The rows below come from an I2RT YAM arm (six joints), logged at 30 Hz.
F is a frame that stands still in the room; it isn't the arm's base.
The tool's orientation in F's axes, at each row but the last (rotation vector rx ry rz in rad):
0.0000, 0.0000, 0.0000
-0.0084, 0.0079, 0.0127
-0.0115, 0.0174, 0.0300
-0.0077, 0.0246, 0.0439
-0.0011, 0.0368, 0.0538
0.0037, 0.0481, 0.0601
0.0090, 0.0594, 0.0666
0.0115, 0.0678, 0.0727
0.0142, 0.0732, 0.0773
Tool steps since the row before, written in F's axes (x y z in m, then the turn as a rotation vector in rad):
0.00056, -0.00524, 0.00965, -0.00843, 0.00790, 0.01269
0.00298, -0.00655, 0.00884, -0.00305, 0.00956, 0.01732
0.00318, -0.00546, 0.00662, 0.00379, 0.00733, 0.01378
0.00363, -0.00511, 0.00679, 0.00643, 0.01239, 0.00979
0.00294, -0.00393, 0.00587, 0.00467, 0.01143, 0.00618
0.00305, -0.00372, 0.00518, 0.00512, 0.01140, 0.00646
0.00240, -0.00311, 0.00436, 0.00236, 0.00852, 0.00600
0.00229, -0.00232, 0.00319, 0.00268, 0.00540, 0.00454
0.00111, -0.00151, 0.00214, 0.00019, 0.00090, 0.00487
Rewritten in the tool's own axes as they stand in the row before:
0.00056, -0.00524, 0.00965, -0.00843, 0.00790, 0.01269
0.00283, -0.00666, 0.00881, -0.00307, 0.00945, 0.01738
0.00290, -0.00563, 0.00661, 0.00376, 0.00706, 0.01393
0.00323, -0.00531, 0.00683, 0.00672, 0.01202, 0.01005
0.00251, -0.00408, 0.00597, 0.00505, 0.01116, 0.00637
0.00257, -0.00387, 0.00533, 0.00548, 0.01111, 0.00667
0.00193, -0.00321, 0.00452, 0.00257, 0.00841, 0.00607
0.00189, -0.00243, 0.00336, 0.00276, 0.00526, 0.00466
0.00083, -0.00155, 0.00223, -0.00009, 0.00097, 0.00486

